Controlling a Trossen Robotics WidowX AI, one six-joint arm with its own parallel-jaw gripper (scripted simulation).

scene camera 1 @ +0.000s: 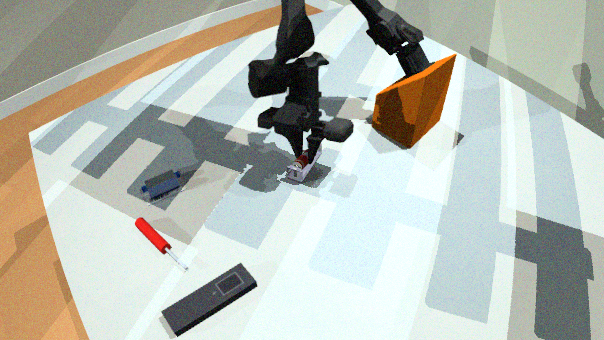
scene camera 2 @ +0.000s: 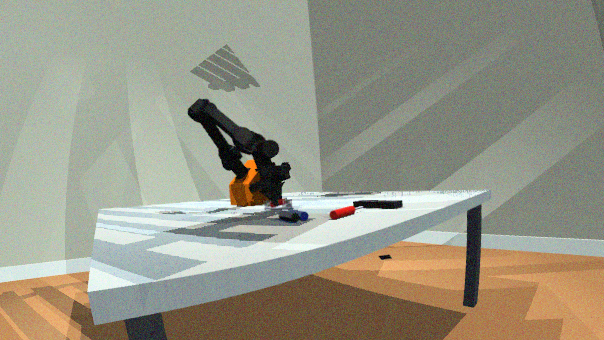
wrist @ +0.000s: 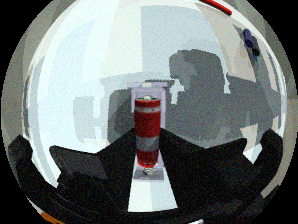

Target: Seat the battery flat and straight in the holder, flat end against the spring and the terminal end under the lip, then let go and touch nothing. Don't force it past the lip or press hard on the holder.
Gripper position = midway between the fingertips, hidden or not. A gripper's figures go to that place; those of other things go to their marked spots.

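Looking at my gripper (scene camera 1: 305, 162), I find that it is 0.78 m from the lens. I also see a dark remote (scene camera 1: 211, 298), and the remote is 0.61 m from the lens.
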